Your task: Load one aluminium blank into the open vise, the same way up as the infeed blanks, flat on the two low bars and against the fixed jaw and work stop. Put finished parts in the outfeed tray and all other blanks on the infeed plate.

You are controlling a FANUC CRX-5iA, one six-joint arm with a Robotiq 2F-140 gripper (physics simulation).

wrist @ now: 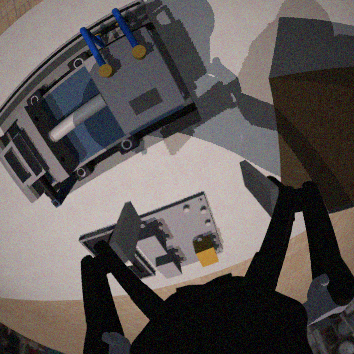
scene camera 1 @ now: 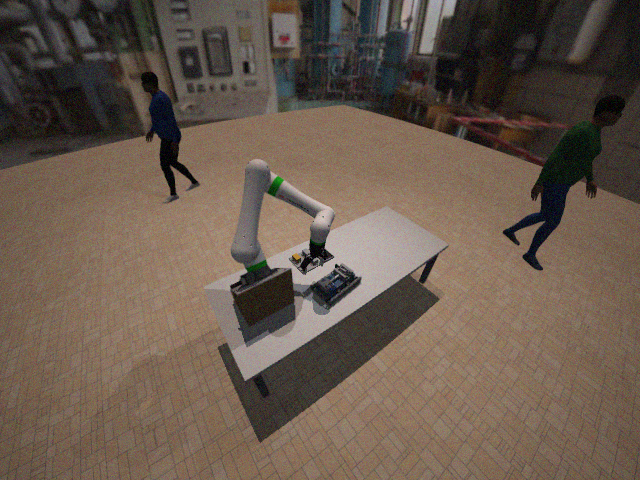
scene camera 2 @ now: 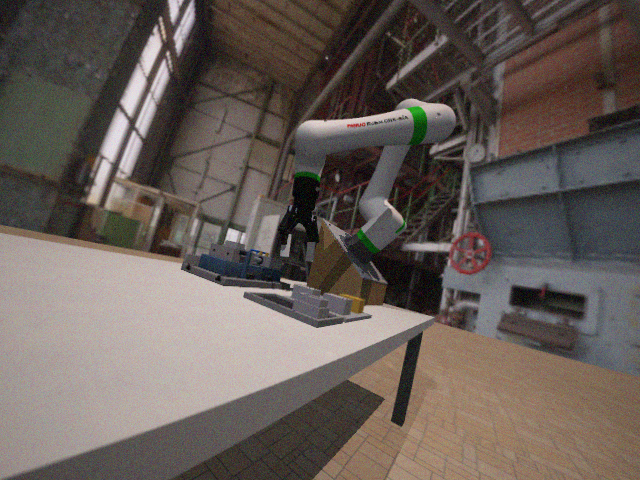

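Pixels of known places: gripper, between the fingertips: [wrist: 187, 193] [scene camera 1: 312, 269] [scene camera 2: 297, 259]; arm's base, origin of its link: [scene camera 1: 261, 277] [scene camera 2: 355, 251].
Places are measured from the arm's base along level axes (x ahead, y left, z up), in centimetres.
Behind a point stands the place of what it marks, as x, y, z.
Observation:
My gripper [scene camera 1: 313, 259] @(32.6, -8.2, -9.7) [scene camera 2: 295, 253] @(32.6, -8.2, -9.7) [wrist: 187, 193] @(32.6, -8.2, -9.7) is open and empty, pointing down above the table between the vise and the infeed plate. The vise [scene camera 1: 336, 283] @(38.7, -24.3, -14.9) [scene camera 2: 240, 271] @(48.6, -15.8, -17.2) [wrist: 100, 132] @(38.8, -18.1, -14.9) has a blue bed with a pale rod; its low bars cannot be made out. The infeed plate [wrist: 175, 220] @(38.4, 3.4, -20.1) [scene camera 2: 361, 316] @(40.4, 18.5, -20.2) is grey with round holes. Grey blocks [wrist: 152, 247] [scene camera 2: 310, 304] stand beside a yellow block [wrist: 207, 256] @(36.2, 13.7, -16.5) [scene camera 2: 356, 303] @(38.5, 16.1, -17.7) [scene camera 1: 295, 256] @(35.7, 14.5, -16.5). The dark-edged outfeed tray [wrist: 91, 238] @(56.0, -1.3, -19.6) [scene camera 2: 281, 310] @(60.7, 8.7, -20.4) adjoins the plate; my left finger hides part of it. Which grey blocks stand in it is unclear.
A brown box-shaped stand [scene camera 1: 263, 297] @(-6.6, -11.4, -1.7) [wrist: 315, 130] @(13.0, -6.9, -10.6) is near the arm base, right of the gripper in the wrist view. Blue clamps with brass tips [wrist: 105, 70] @(33.6, -23.2, -9.9) rise over the vise. All stand on the white table [scene camera 1: 387, 232] @(116.7, -12.1, -20.9). Two people [scene camera 1: 164, 124] [scene camera 1: 568, 160] are on the floor around it.

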